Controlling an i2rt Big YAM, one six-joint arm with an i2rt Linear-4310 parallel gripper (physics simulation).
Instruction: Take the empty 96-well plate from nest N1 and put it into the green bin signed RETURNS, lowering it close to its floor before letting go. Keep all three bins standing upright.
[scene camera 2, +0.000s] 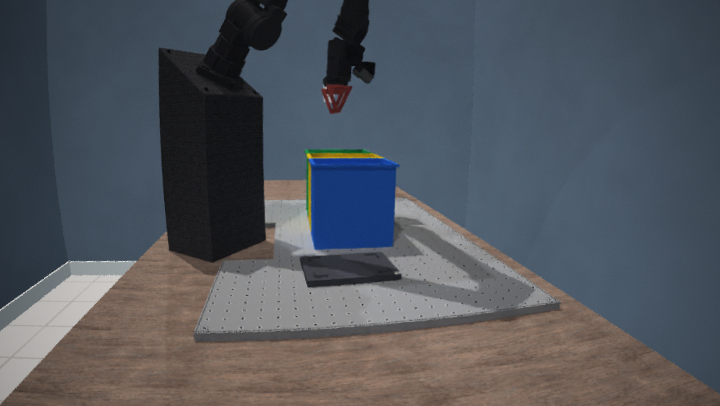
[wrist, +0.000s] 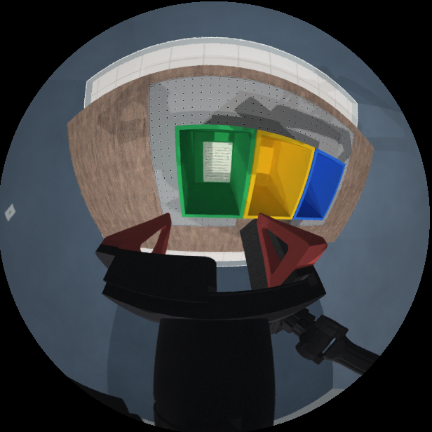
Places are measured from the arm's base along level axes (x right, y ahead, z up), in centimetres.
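Pixels of known places: gripper, fingertip midpoint: (scene camera 2: 334, 113); arm's base, origin of the base link: (scene camera 2: 218, 73).
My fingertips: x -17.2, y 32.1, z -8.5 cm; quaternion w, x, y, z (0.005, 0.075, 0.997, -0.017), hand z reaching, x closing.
Note:
For each thing: its top centre in the pictures, then the offset to it from my fingertips. "pt": a spot on its surface instead. Level surfaces: height alone.
- green bin, surface spot: (scene camera 2: 336, 151) pt dy +2.3, dx -5.4, dz -11.3 cm
- dark flat nest, middle of its top: (scene camera 2: 348, 263) dy -10.6, dx +43.9, dz -27.3 cm
- grey perforated board, its level: dz -28.7 cm
- wooden table, its level: dz -30.0 cm
The white 96-well plate (wrist: 217, 162) lies flat on the floor inside the green bin (wrist: 214, 215) (scene camera 2: 336, 151), seen in the wrist view. The plate does not show in the scene view, where bin walls hide the inside. My gripper (wrist: 213, 217) (scene camera 2: 335, 111) is open and empty, with its red fingers wide apart, high above the bins. The green, yellow (wrist: 285, 172) (scene camera 2: 347, 155) and blue (wrist: 322, 185) (scene camera 2: 352, 204) bins stand upright in a row. The dark flat nest (scene camera 2: 350, 268) in front of the blue bin holds no plate; its label is not readable.
The bins and the nest stand on a grey perforated board (scene camera 2: 282, 312) (wrist: 190, 100) on the wooden table (scene camera 2: 352, 370) (wrist: 105, 165). The black pedestal (scene camera 2: 211, 171) of the arm rises left of the bins in the scene view. The bins stand close beside one another.

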